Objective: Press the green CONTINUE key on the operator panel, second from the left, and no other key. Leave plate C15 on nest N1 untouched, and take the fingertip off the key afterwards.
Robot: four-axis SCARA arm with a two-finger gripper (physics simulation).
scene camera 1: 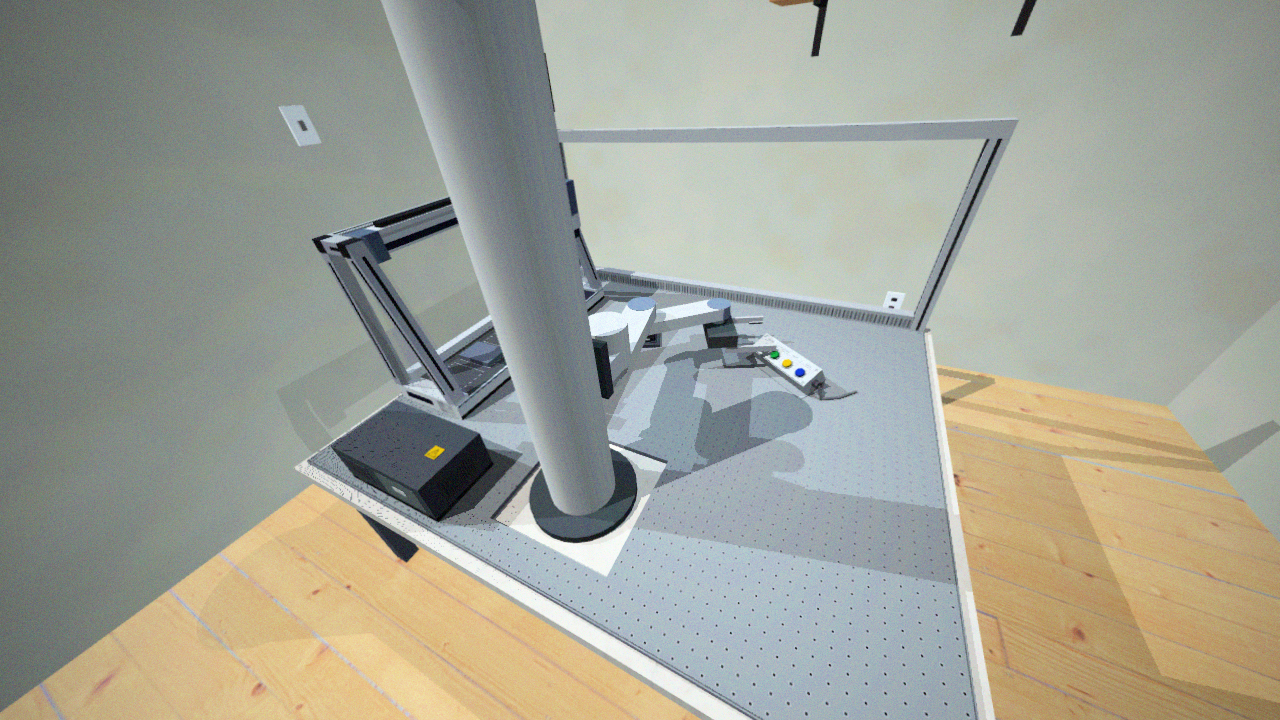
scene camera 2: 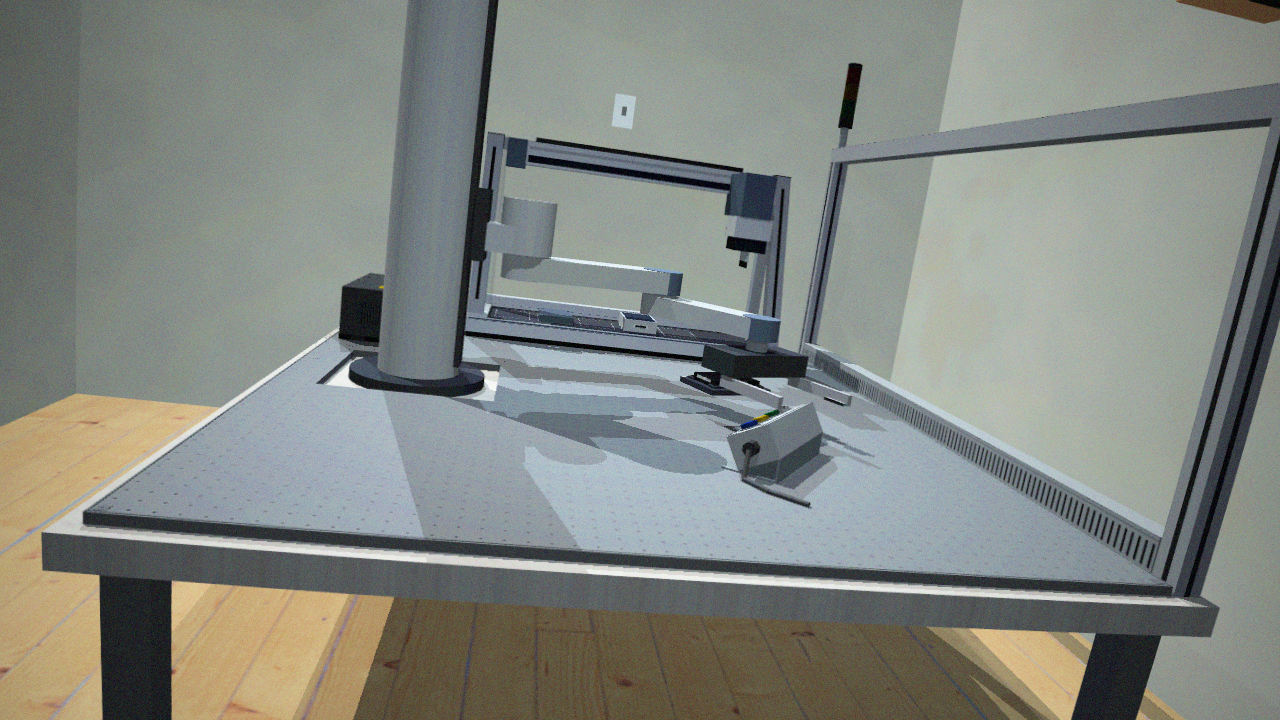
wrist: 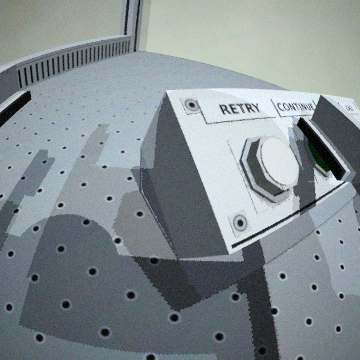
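The operator panel is a white sloped box. Its green CONTINUE key is second from the left, beside the white RETRY key. My gripper is open and empty. One fingertip is over the panel face at the green key and partly hides it in the wrist view; whether it touches cannot be told. The other finger is off the panel's left side. No label for plate C15 or nest N1 can be read.
Right of the green key are a yellow key and a blue key. A cable leaves the panel. A black flat fixture sits behind the panel. A slotted rail runs along the table's edge.
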